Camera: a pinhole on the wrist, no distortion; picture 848 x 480 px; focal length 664.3 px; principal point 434.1 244.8 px. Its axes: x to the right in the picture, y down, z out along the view. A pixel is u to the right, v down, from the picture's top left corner.
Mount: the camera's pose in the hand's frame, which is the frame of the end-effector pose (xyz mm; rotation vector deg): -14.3 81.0 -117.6 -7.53 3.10 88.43
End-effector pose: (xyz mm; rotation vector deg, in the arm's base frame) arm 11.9 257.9 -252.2 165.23 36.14 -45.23
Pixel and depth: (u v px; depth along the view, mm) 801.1 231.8 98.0
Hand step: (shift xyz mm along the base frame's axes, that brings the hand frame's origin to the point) 60.5 -134.1 27.1
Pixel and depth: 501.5 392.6 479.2
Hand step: -196.2 -288.9 -232.1
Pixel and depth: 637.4 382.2 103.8
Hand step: 29.5 -125.2 33.7
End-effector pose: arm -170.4 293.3 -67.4 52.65 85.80 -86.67
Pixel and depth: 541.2 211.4 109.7
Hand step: 106.5 13.6 -34.6
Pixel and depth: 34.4 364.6 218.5
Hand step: 12.0 -109.6 75.0
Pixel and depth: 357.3 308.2 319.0
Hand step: 108.6 -196.6 27.8
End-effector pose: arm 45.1 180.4 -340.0 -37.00 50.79 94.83
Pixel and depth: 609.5 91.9 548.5
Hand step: -288.6 355.5 231.6
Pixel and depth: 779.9 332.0 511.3
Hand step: -358.8 185.7 371.9
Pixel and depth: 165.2 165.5 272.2
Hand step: 1.1 137.6 94.6
